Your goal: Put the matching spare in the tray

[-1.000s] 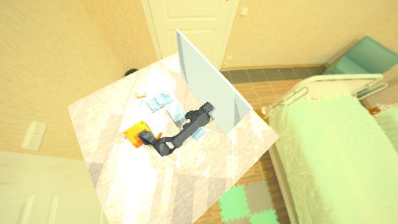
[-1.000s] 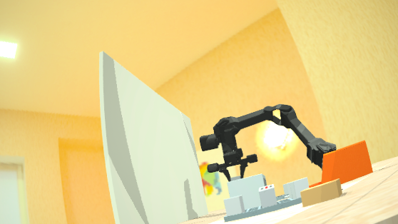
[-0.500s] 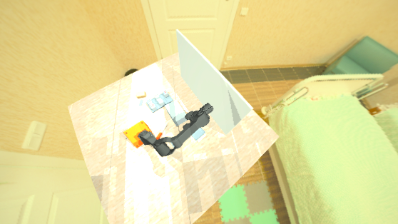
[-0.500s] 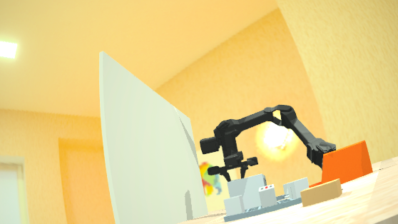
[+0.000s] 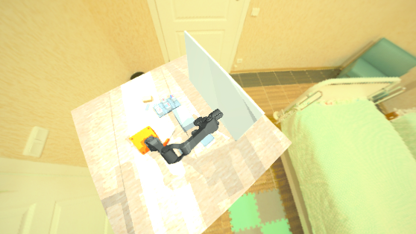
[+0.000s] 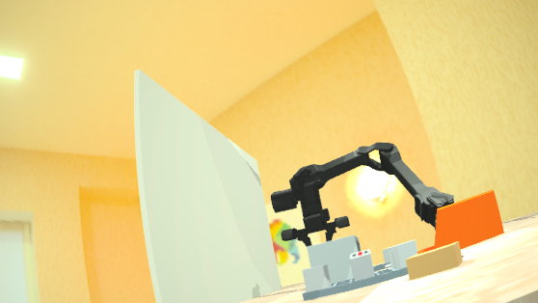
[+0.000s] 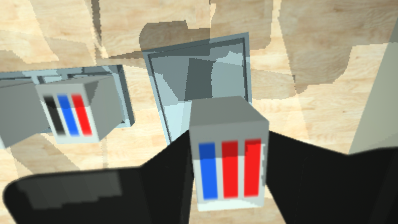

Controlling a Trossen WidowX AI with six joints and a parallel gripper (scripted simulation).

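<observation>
Now: the striped spare 11 cm behind my gripper tip, 2 cm to the left of it and 3 cm below it. From my gripper tip the other things lie so: tan block (17 cm behind, 55 cm to the left, 6 cm below); grey mounted unit (4 cm behind, 20 cm to the left, 2 cm below).
</observation>
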